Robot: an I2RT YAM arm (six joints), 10 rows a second.
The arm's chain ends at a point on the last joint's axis. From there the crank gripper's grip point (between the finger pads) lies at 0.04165 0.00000 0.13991 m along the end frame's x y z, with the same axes.
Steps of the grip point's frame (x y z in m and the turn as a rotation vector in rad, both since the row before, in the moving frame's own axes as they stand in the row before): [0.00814, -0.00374, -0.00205, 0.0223, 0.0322, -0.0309]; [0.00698, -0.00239, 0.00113, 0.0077, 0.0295, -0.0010]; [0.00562, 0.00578, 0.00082, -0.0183, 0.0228, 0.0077]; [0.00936, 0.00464, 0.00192, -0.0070, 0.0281, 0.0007]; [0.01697, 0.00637, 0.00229, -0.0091, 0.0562, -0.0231]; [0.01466, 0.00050, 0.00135, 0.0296, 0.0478, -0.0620]
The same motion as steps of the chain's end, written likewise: [0.00373, 0.00072, -0.00059, 0.0223, 0.0322, -0.0309]; [0.00287, -0.00127, 0.00242, 0.0077, 0.0295, -0.0010]; [0.00245, 0.00290, 0.00183, -0.0183, 0.0228, 0.0077]; [0.00545, 0.00363, 0.00315, -0.0070, 0.0281, 0.0007]; [0.00917, 0.00616, 0.00485, -0.0091, 0.0562, -0.0231]; [0.00824, 0.00739, 0.00360, 0.0296, 0.0478, -0.0620]
